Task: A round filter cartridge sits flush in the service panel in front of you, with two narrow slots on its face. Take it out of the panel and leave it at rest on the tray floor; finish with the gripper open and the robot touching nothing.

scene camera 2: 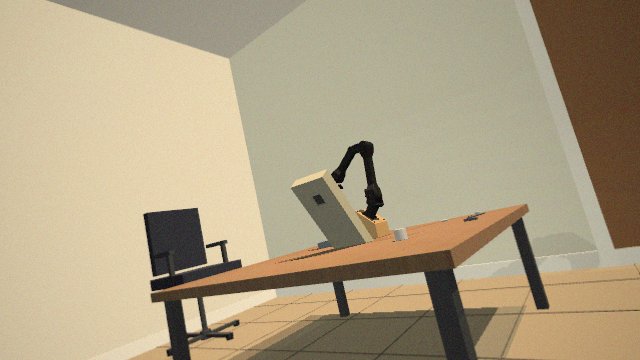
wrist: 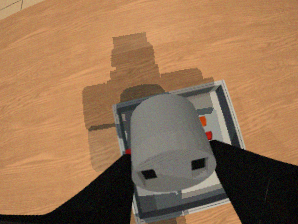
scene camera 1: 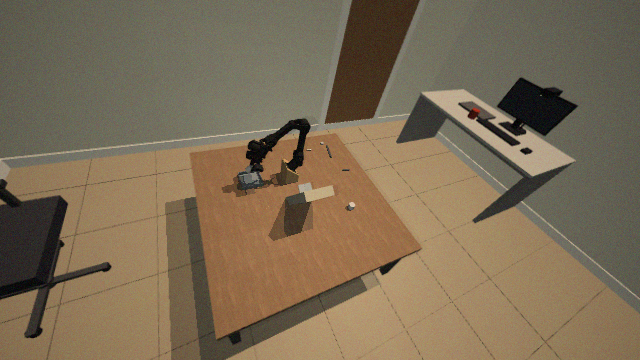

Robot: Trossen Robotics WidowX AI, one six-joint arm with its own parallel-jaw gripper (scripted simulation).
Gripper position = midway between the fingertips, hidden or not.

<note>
In view: my gripper (wrist: 170, 154), a grey round filter cartridge (wrist: 169, 150) and a beige service panel (scene camera 2: 320, 195).
Scene camera 2 does not show the grey round filter cartridge, which is hidden by the beige service panel.
</note>
